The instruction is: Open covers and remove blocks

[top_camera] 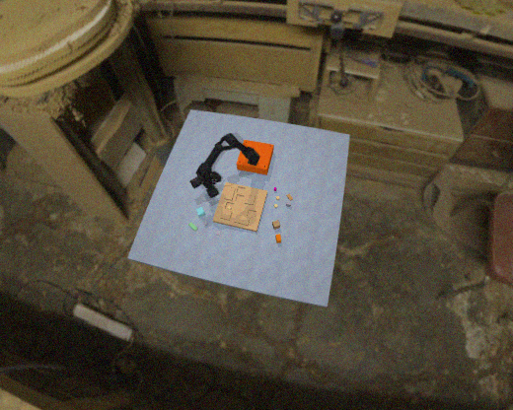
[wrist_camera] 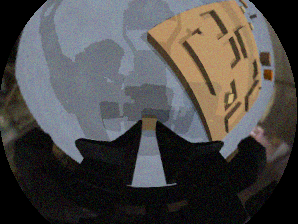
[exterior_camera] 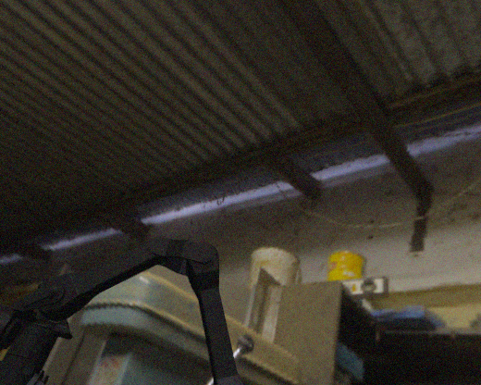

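My gripper tip is now 220 mm to the right of the tan puzzle board, 30 mm short of it and 10 mm above it. From my gripper tip the other things lie so: magenta piece: 390 mm to the left, 190 mm behind, 20 mm below; then green block: 270 mm ahead, 20 mm below; then cyan block: 160 mm ahead, 10 mm to the left, 10 mm below.
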